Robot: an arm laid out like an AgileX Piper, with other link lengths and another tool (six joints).
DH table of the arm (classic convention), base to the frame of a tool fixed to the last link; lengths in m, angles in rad. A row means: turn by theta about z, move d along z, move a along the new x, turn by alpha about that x. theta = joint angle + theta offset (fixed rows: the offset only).
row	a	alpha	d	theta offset
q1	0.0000	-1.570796	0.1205	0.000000
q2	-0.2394	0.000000	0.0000	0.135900
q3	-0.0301	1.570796	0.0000	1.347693
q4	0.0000	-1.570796	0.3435	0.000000
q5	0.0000	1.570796	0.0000	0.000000
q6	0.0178	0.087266	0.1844	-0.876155
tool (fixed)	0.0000	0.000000	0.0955	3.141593
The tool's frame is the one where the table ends.
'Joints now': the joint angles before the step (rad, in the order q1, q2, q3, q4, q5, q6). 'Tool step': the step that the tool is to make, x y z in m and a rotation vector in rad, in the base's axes. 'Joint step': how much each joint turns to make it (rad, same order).
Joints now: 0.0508 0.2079 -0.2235 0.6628 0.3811 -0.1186
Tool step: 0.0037 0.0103 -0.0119 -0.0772 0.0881 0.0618
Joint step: -0.0004 0.1353 -0.0956 -0.0179 0.0828 -0.0541
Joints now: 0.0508 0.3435 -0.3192 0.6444 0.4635 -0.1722
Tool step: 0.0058 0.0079 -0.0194 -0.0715 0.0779 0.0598
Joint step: 0.0003 0.1318 -0.0685 0.0062 0.0516 -0.0813
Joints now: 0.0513 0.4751 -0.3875 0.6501 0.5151 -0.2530
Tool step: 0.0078 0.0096 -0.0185 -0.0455 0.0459 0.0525
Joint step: 0.0135 0.1145 -0.0406 0.0353 0.0032 -0.0914
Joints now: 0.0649 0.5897 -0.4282 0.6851 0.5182 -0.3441
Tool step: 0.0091 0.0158 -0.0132 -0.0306 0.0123 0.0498
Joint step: 0.0429 0.0989 -0.0276 0.0425 -0.0405 -0.0825
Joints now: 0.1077 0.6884 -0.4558 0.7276 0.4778 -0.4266
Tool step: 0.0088 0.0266 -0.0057 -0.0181 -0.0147 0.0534
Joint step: 0.0814 0.0890 -0.0281 0.0420 -0.0745 -0.0628
